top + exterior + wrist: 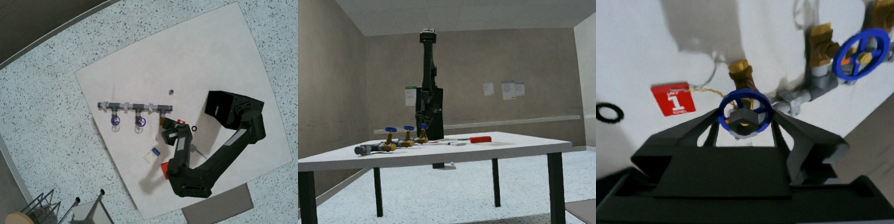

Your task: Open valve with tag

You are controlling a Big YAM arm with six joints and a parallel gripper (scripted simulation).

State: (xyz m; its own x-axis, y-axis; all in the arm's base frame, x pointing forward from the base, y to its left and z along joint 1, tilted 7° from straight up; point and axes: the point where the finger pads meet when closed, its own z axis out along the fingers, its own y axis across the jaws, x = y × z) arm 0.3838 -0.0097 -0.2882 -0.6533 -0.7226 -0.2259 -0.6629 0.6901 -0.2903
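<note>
Right now the red tag is 110 mm below my hand, 70 mm to the left of it and 70 mm behind it. The rest, counted from my hand: grey object (180 mm to the right, 110 mm below, 100 mm behind); red block (350 mm to the left, 120 mm ahead, 100 mm below); grey tool (290 mm to the left, 120 mm behind, 110 mm below).
</note>
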